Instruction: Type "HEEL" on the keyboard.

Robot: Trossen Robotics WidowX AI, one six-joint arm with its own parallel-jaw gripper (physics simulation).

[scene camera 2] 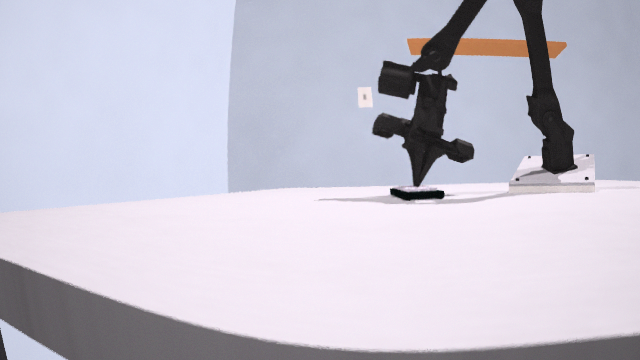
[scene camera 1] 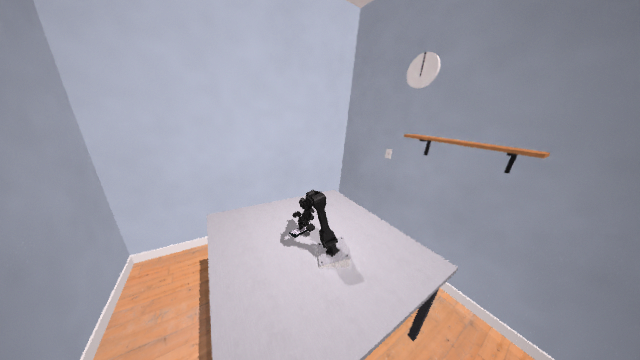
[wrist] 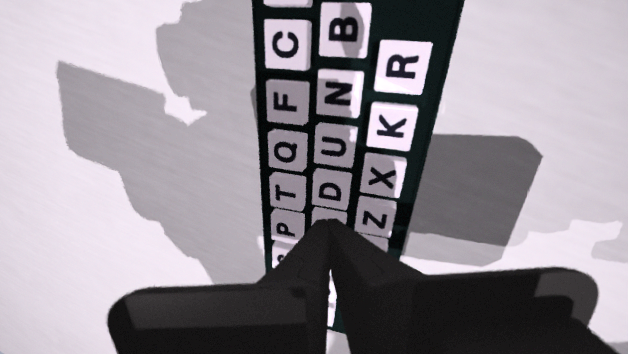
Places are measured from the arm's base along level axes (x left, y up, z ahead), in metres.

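Where they show: gripper, fingertip midpoint: [scene camera 2: 416, 186] [scene camera 1: 300, 229] [wrist: 326, 228]; arm's base, origin of the base link: [scene camera 2: 559, 167] [scene camera 1: 332, 251].
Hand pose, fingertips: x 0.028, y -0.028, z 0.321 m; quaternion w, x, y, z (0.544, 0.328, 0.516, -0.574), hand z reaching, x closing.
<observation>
Things, the pixels of their centre, and the offset from my fingertips. Level surfaces: height alone.
- keyboard, body centre: [wrist: 335, 172] [scene camera 2: 414, 191] [scene camera 1: 302, 229] dx -0.023, dy -0.009, dz +0.003 m
- D key, body centre: [wrist: 331, 189] dx -0.018, dy -0.003, dz +0.002 m
- P key, body centre: [wrist: 287, 227] dx +0.008, dy -0.003, dz +0.018 m
- Z key, body centre: [wrist: 374, 216] dx -0.011, dy -0.003, dz -0.018 m
- grey table, its level: dy -0.018 m
The keyboard [scene camera 1: 297, 233] [scene camera 2: 417, 195] [wrist: 412, 20] is a dark green board with light keys. It lies flat on the table, its length running up the wrist view. My gripper [scene camera 2: 417, 185] [wrist: 326, 228] is shut and empty, pointing down. Its tips are at the keyboard's top surface in scene camera 2, over the middle-row key next to the D key [wrist: 330, 190]. That key's letter is covered by the tips. The P key [wrist: 286, 229] and the Z key [wrist: 375, 219] are on either side. A key below Z partly shows, its letter hidden. No H, E or L letter is readable.
The white base plate [scene camera 1: 326, 259] [scene camera 2: 525, 186] of my arm stands on the grey table [scene camera 1: 260, 290] [scene camera 2: 280, 265]. Arm shadows fall across the keyboard and table. A wooden shelf [scene camera 1: 475, 145] [scene camera 2: 492, 47] and a clock [scene camera 1: 415, 72] are on the wall.
</observation>
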